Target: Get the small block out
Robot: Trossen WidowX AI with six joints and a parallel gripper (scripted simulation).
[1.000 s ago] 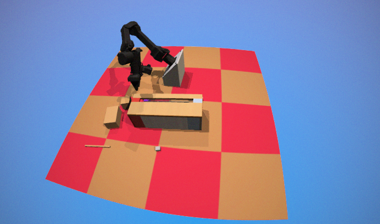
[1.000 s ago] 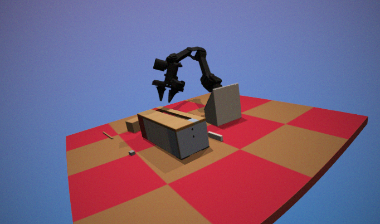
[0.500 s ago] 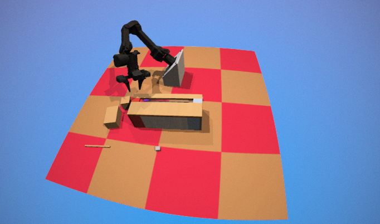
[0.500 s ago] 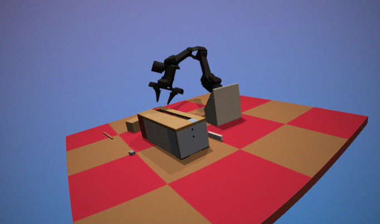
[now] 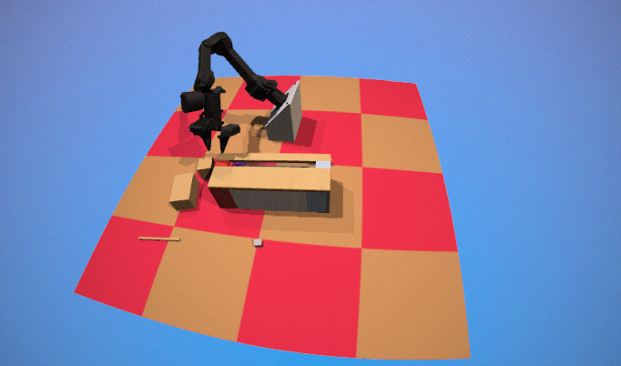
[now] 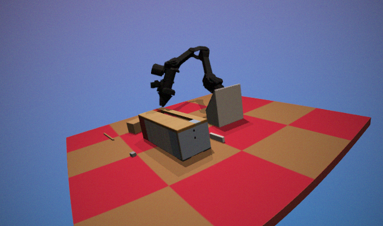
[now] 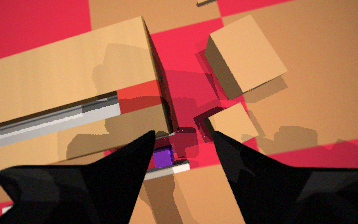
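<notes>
My gripper tip is 110 mm above the purple block, 50 mm to the right of it and 40 mm past it. From my gripper tip the other things lie so: thin stick (300 mm ahead, 180 mm to the right, 130 mm below); then box (210 mm to the left, 70 mm below, 30 mm ahead); then tan block (130 mm to the right, 110 mm ahead, 100 mm below).
</notes>
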